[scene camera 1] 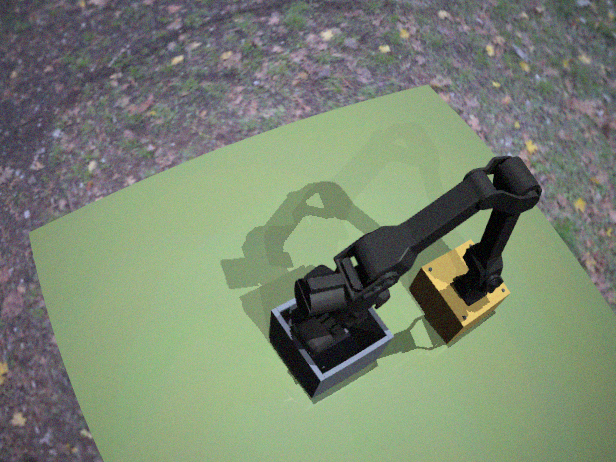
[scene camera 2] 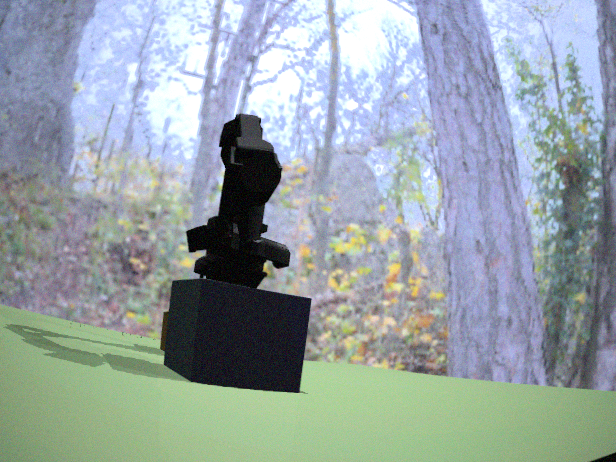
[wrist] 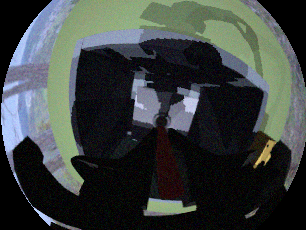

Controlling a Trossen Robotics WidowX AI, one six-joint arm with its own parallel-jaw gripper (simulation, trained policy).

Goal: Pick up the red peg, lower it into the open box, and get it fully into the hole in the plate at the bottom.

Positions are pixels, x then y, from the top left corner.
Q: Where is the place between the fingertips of my gripper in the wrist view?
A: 162, 131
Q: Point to a dark box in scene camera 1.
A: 372, 336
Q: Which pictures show the grey plate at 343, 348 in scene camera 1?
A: Scene camera 1 and the wrist view only.
